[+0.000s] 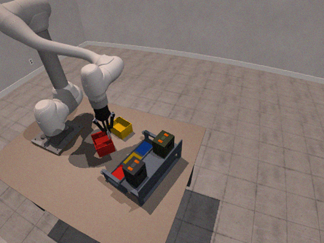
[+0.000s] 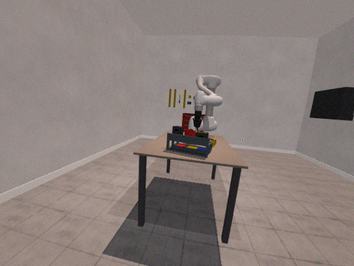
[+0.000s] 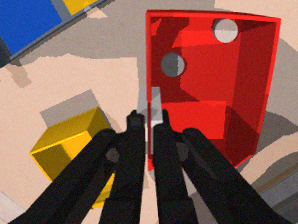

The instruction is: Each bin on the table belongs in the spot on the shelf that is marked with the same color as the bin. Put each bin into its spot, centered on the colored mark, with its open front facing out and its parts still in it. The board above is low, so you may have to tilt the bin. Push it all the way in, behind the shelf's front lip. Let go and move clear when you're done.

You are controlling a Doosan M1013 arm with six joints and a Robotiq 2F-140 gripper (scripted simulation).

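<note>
Now: the red bin 40 mm to the right of my hand, 40 mm below it and 30 mm behind it. Round my hand: yellow bin (170 mm to the left, 120 mm below, 70 mm behind); grey shelf (300 mm ahead, 60 mm below, 50 mm to the right).
</note>
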